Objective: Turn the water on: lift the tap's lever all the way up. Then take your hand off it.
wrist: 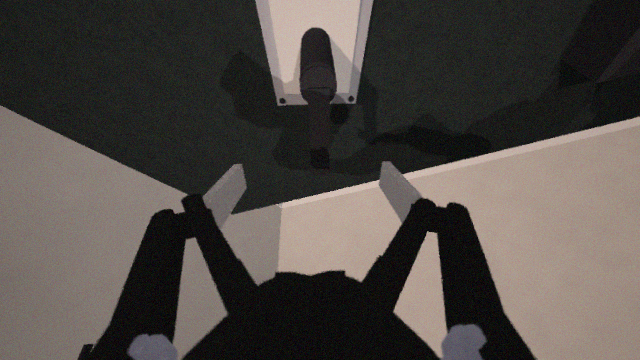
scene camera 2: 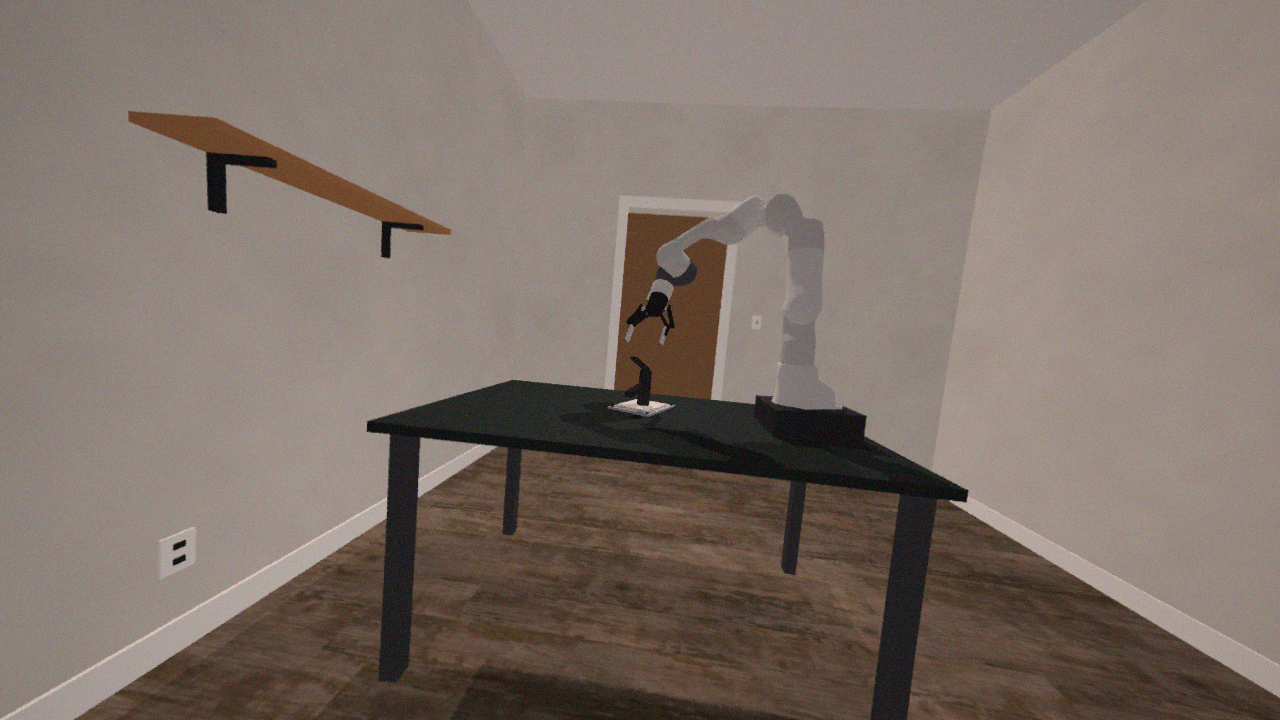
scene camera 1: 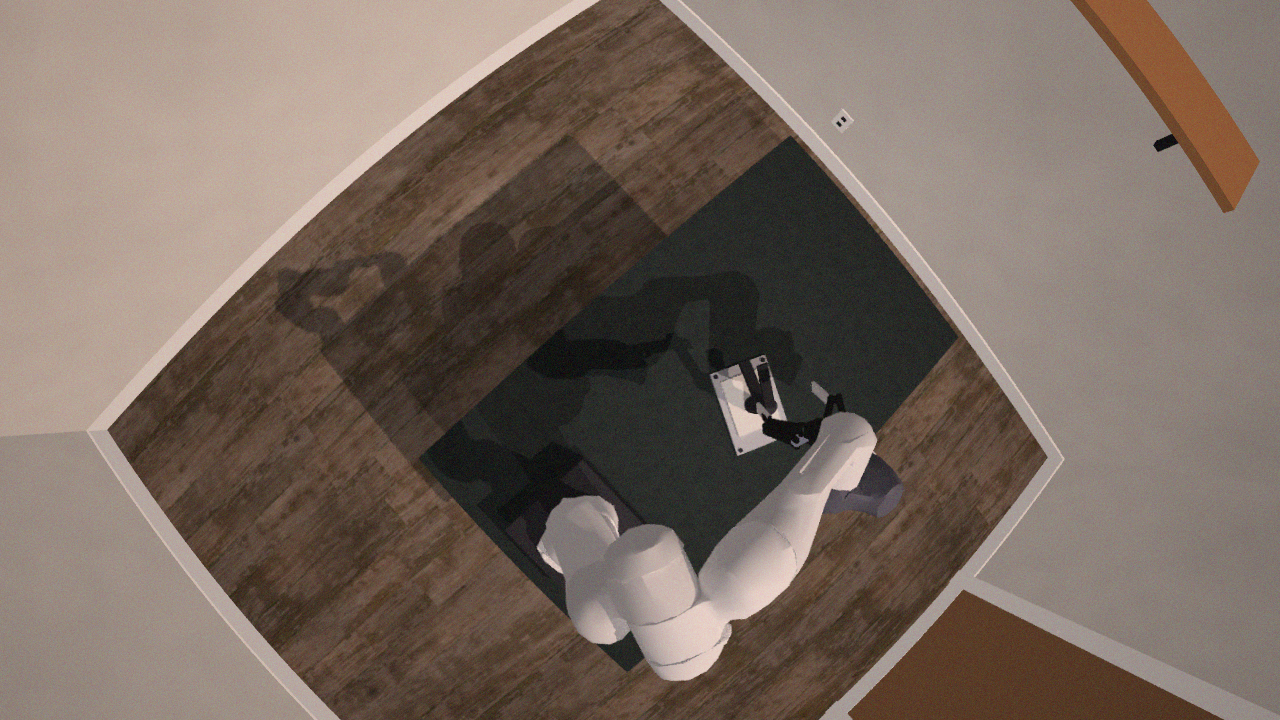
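The dark tap (scene camera 1: 759,390) (scene camera 2: 644,388) (wrist: 317,65) stands on a white base plate (scene camera 1: 739,425) (scene camera 2: 617,408) (wrist: 282,40). Its lever (scene camera 2: 639,363) (wrist: 320,125) slants upward away from the top of the post in the second scene view. In the wrist view it points toward the hand. My gripper (scene camera 1: 789,399) (scene camera 2: 645,340) (wrist: 312,174) is wide open with nothing between its fingers. It hangs above the lever, with a visible gap in the second scene view. In the first scene view the hand and arm partly hide the tap area.
The plate rests on a dark table (scene camera 1: 850,268) (scene camera 2: 501,416). The arm's black base block (scene camera 2: 810,422) stands on the same table, to the right of the tap in the second scene view. A wooden shelf (scene camera 1: 1172,89) (scene camera 2: 295,170) is on the wall.
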